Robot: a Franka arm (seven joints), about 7 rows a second.
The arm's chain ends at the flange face. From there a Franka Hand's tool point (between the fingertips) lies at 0.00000 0.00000 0.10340 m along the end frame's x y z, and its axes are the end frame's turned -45 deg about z.
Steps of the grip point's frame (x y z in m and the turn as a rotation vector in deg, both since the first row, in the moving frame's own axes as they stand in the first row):
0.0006, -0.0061, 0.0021, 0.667, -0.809, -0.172
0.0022, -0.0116, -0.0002, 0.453, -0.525, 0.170
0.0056, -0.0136, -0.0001, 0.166, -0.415, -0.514
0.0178, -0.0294, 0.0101, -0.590, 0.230, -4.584
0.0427, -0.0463, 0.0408, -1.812, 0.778, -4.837
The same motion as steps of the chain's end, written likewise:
-0.0020, -0.0049, 0.0021, -0.100, -1.044, -0.172
-0.0054, -0.0098, -0.0002, -0.051, -0.692, 0.170
-0.0049, -0.0139, -0.0001, -0.176, -0.411, -0.514
-0.0093, -0.0338, 0.0101, -0.255, 0.580, -4.584
-0.0059, -0.0641, 0.0409, -0.731, 1.831, -4.837

